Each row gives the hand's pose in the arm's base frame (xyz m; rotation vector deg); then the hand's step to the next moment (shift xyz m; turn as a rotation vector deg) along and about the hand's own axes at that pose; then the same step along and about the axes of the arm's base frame.
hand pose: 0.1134 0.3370 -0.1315 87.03 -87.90 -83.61
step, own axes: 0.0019 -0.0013 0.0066 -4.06 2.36 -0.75
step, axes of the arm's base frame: -0.0060 0.0006 -0.0036 0.77 3.01 3.60
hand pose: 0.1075 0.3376 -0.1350 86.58 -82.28 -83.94
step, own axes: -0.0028 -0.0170 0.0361 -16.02 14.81 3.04
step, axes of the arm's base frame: -0.0285 0.0162 -0.0229 -4.17 12.07 17.95
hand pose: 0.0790 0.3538 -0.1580 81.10 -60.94 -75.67
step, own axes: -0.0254 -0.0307 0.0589 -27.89 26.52 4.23
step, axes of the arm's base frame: -0.0599 0.0284 -0.0257 -6.20 20.91 31.99
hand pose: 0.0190 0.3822 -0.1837 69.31 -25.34 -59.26
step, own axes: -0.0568 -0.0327 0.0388 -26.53 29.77 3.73
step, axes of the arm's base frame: -0.0714 0.0263 -0.0035 -3.81 20.03 34.47
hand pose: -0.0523 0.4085 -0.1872 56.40 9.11 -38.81
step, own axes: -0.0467 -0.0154 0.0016 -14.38 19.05 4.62
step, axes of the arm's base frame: -0.0461 0.0143 0.0094 -0.78 9.83 22.22
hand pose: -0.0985 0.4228 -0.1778 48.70 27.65 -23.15
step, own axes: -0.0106 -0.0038 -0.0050 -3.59 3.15 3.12
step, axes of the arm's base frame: -0.0119 0.0032 0.0007 -0.55 -0.06 5.68
